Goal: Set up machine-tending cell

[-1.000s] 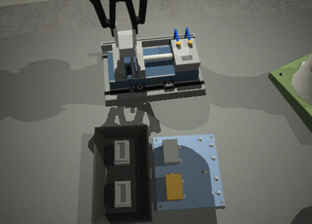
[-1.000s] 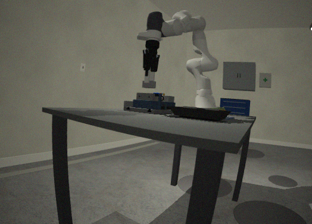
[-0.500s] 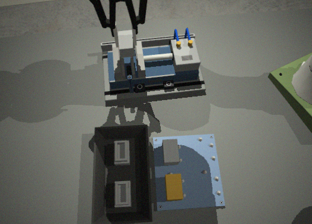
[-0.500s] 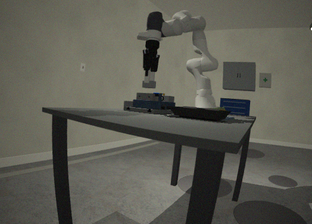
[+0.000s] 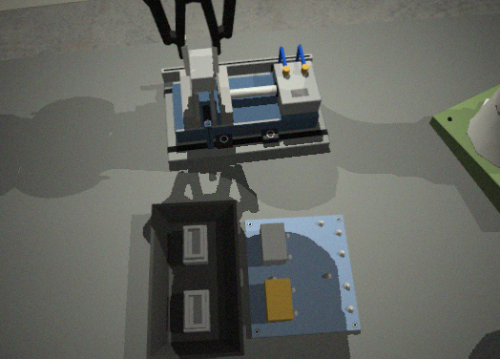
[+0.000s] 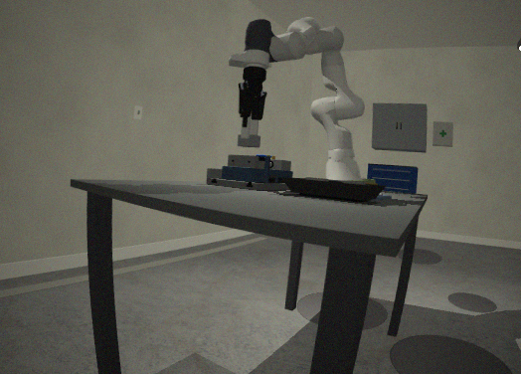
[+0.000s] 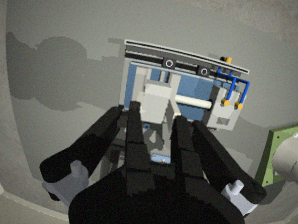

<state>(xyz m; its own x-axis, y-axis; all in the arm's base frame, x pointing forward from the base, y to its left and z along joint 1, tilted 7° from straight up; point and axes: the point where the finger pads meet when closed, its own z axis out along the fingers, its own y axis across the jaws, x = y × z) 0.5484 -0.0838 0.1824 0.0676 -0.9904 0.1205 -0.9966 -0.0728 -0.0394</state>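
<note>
Now: the moving jaw 10 cm below my hand and 3 cm behind it. From my hand the other things lie so: work stop: 9 cm below, 5 cm to the left; fixed jaw: 10 cm below, 3 cm ahead, 1 cm to the left; vise: 14 cm below, 7 cm behind.
</note>
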